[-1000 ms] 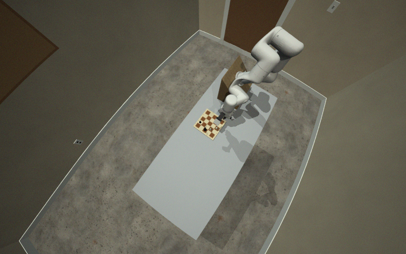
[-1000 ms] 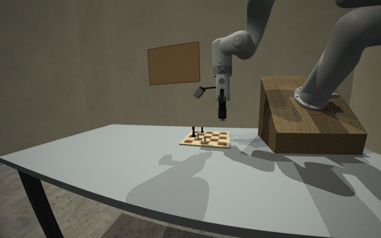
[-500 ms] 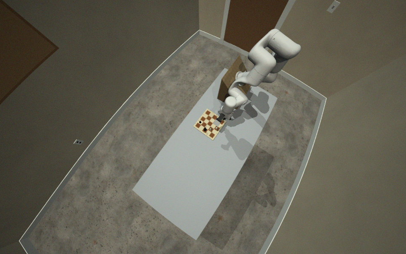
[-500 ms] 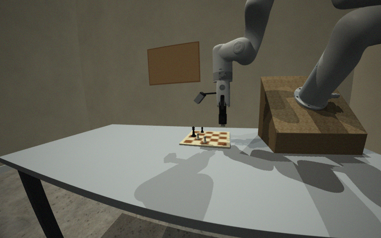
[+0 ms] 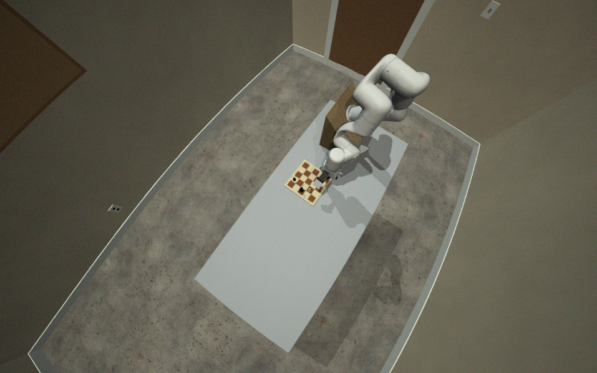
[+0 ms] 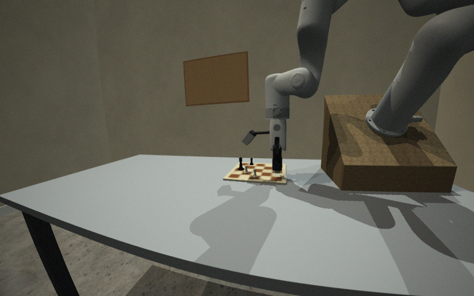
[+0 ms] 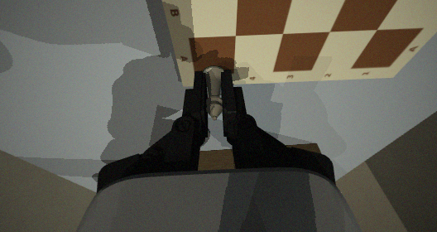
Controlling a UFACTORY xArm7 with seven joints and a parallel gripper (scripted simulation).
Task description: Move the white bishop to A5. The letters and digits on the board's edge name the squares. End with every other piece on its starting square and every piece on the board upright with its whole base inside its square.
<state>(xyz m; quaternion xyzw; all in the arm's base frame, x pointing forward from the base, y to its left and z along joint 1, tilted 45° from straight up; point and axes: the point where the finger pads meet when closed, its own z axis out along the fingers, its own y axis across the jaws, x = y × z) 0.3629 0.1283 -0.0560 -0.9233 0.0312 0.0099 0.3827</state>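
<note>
The chessboard lies 7 cm ahead of my hand, 8 cm to the right of it and 6 cm below it. Also, from my hand: black pawn 11 cm ahead, 16 cm to the right, 4 cm below; then white bishop 1 cm below; then tall black piece 15 cm ahead, 9 cm to the right, 3 cm below.
</note>
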